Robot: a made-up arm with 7 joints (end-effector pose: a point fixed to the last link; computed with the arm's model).
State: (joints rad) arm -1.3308 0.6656 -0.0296 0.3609 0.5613 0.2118 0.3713
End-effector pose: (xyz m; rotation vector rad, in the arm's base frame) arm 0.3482 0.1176 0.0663 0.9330 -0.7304 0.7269
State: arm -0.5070 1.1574 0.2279 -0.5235 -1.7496 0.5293 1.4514
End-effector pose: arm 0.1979 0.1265 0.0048 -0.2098 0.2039 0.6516
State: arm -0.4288 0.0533 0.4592 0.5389 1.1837 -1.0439 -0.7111
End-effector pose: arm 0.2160 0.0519 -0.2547 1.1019 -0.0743 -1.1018
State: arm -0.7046 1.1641 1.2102 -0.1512 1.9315 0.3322 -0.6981
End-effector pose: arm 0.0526 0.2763 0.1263 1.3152 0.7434 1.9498
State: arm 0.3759 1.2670 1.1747 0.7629 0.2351 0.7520 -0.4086
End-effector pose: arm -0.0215 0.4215 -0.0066 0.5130 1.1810 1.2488
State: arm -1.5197 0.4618 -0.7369 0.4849 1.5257 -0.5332 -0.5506
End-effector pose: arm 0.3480 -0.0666 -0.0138 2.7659 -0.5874 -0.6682
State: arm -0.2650 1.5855 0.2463 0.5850 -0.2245 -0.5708 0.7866
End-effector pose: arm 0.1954 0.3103 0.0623 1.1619 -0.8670 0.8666
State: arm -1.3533 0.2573 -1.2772 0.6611 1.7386 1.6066 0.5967
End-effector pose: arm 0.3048 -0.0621 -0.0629 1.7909 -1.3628 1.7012
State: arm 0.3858 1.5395 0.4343 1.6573 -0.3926 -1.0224 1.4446
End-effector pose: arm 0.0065 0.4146 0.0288 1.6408 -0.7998 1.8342
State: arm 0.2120 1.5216 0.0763 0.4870 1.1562 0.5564 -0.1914
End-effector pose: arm 0.1417 0.3629 -0.0299 2.6502 1.2628 0.3738
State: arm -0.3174 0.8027 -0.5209 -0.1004 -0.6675 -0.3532 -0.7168
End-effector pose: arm 0.1994 0.0935 -0.1767 0.0713 -0.1185 -1.2635
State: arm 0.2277 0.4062 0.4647 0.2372 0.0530 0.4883 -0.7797
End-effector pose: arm 0.0237 0.2430 -0.2803 -0.0427 1.1329 -0.1004
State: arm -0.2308 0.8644 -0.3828 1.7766 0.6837 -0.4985 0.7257
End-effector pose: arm 0.0000 0.3305 -0.2693 1.7127 1.0032 -0.0357
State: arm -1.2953 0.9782 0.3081 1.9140 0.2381 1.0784 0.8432
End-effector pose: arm 0.2080 0.2827 -0.1543 0.6237 1.7809 1.3946
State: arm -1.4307 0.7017 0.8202 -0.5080 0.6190 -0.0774 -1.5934
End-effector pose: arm 0.1226 0.1696 0.1423 1.4972 -0.5948 0.0905
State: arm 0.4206 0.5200 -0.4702 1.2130 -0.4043 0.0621 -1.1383
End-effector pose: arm -0.1918 0.2076 -0.3140 -0.7535 1.9185 -0.5538
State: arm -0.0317 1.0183 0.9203 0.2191 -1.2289 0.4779 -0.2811
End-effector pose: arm 0.1317 0.3378 -0.0537 -0.3457 -0.1147 0.2398
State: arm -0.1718 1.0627 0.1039 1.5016 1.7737 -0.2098 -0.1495
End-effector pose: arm 0.0188 0.3848 -0.2058 1.8431 1.9284 -0.9267
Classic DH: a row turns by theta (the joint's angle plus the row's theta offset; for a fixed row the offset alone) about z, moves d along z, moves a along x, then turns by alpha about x. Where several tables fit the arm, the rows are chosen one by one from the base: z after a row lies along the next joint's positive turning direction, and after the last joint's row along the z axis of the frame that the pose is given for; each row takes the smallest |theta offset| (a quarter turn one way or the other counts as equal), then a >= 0, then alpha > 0; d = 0 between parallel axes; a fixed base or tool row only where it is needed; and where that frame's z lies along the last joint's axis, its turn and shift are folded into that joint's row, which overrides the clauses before.
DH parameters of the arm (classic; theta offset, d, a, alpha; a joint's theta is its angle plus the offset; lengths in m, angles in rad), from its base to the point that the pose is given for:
base (fixed): -0.071 0 0 -1.3004
joint 1: -1.3111 0.0297 -0.0108 -1.5708
joint 2: 1.2915 0 -0.0091 1.5708
joint 3: 1.5708 -0.2163 0.0128 -1.5708
joint 4: 1.5708 0.0012 0.0065 1.5708
joint 5: 0 0.1251 0 -1.5708
joint 6: -1.5708 0 0.0675 1.5708
joint 7: 0 0 0 0

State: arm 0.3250 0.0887 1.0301 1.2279 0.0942 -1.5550 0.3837
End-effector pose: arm -0.1241 0.1624 -0.2868 0.5825 0.0978 1.2608
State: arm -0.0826 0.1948 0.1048 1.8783 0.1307 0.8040 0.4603
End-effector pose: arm -0.1486 0.1106 -0.3373 0.7809 2.7682 0.2852
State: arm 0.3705 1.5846 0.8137 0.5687 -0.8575 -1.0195 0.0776
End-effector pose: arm 0.1295 0.3151 0.0995 0.9418 -0.9534 0.3482
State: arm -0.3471 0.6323 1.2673 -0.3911 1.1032 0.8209 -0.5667
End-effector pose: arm 0.0415 0.2920 -0.0308 0.6865 0.4920 1.4989
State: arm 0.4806 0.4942 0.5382 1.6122 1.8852 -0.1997 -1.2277
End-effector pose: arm -0.2611 0.2086 -0.2616 0.5534 -2.4789 1.6451
